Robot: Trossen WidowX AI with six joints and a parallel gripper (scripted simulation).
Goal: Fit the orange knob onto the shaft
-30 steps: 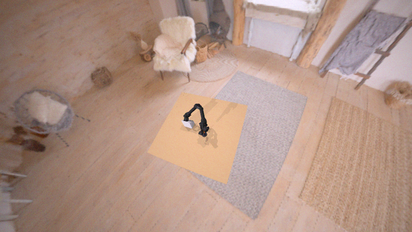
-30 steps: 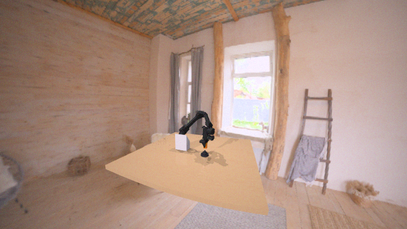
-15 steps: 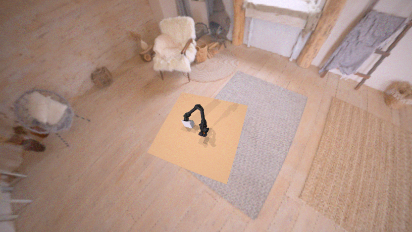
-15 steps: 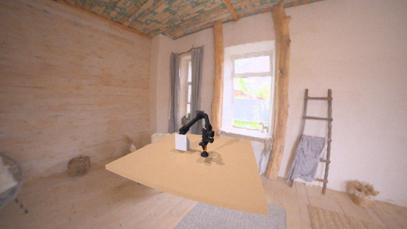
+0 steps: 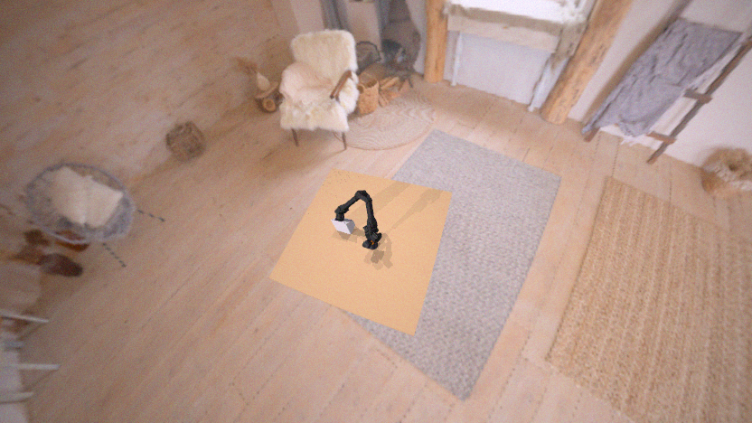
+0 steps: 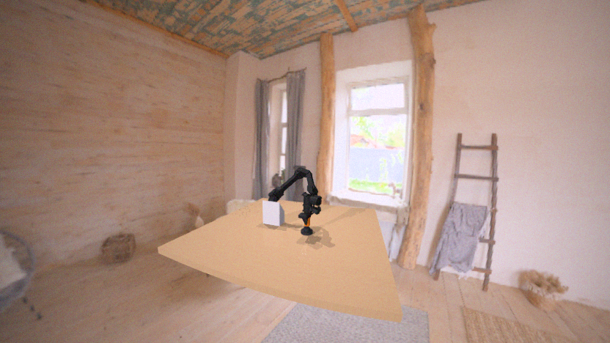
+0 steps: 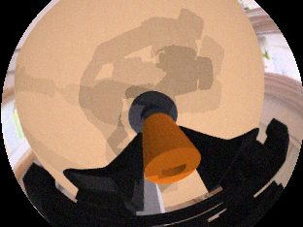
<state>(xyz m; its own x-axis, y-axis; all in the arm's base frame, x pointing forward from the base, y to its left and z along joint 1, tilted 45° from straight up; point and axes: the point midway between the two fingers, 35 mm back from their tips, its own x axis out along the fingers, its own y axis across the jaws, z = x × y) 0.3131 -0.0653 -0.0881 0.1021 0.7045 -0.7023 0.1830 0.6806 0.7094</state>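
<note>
Now: gripper tip 40 mm above the dark round pedestal. From my gripper tip the other things lie so: orange knob 20 mm above.
</note>
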